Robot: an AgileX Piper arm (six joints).
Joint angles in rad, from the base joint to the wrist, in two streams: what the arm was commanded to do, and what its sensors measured. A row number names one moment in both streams.
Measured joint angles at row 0:
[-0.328 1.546 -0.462 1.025 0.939 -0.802]
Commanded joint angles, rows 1 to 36:
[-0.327 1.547 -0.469 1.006 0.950 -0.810]
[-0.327 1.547 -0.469 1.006 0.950 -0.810]
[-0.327 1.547 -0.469 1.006 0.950 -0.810]
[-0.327 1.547 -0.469 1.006 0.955 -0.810]
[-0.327 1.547 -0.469 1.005 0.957 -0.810]
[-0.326 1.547 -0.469 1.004 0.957 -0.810]
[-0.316 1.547 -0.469 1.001 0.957 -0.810]
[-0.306 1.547 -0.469 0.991 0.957 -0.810]
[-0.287 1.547 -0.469 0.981 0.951 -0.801]
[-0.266 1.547 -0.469 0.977 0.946 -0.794]
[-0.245 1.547 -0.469 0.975 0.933 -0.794]
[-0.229 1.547 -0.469 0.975 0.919 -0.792]
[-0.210 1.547 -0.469 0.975 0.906 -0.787]
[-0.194 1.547 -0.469 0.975 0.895 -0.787]
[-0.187 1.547 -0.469 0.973 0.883 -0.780]
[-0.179 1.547 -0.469 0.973 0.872 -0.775]
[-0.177 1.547 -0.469 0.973 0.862 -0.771]
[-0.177 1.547 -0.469 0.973 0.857 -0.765]
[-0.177 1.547 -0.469 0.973 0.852 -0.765]
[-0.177 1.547 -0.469 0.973 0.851 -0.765]
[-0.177 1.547 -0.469 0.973 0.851 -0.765]
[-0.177 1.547 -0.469 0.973 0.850 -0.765]
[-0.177 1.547 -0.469 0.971 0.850 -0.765]
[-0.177 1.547 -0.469 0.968 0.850 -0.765]
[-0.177 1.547 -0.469 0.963 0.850 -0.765]
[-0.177 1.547 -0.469 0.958 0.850 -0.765]
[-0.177 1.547 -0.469 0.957 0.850 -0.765]
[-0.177 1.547 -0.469 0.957 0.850 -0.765]
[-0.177 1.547 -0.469 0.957 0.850 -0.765]
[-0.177 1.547 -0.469 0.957 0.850 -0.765]
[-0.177 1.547 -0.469 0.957 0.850 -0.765]
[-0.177 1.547 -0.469 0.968 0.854 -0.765]
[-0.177 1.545 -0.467 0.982 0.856 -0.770]
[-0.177 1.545 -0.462 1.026 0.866 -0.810]
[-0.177 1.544 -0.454 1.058 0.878 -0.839]
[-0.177 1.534 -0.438 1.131 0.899 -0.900]
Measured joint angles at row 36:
[-0.180 1.546 -0.469 1.011 0.890 -0.785]
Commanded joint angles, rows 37 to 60:
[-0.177 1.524 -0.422 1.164 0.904 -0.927]
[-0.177 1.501 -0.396 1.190 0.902 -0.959]
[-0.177 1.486 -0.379 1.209 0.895 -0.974]
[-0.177 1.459 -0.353 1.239 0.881 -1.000]
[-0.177 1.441 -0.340 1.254 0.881 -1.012]
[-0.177 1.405 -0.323 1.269 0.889 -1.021]
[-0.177 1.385 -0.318 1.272 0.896 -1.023]
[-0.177 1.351 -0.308 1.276 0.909 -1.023]
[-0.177 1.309 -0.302 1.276 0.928 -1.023]
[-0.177 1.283 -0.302 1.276 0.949 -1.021]
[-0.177 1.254 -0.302 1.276 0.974 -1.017]
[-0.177 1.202 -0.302 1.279 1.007 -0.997]
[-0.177 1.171 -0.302 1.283 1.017 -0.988]
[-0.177 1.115 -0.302 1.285 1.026 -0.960]
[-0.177 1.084 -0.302 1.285 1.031 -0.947]
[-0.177 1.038 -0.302 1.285 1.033 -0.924]
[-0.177 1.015 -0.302 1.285 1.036 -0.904]
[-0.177 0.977 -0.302 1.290 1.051 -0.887]
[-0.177 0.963 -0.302 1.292 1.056 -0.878]
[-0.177 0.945 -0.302 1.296 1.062 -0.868]
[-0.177 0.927 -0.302 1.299 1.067 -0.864]
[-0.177 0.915 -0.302 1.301 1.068 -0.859]
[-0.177 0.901 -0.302 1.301 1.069 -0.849]
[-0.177 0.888 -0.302 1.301 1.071 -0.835]
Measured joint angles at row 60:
[-0.179 0.942 -0.304 1.274 1.044 -0.869]
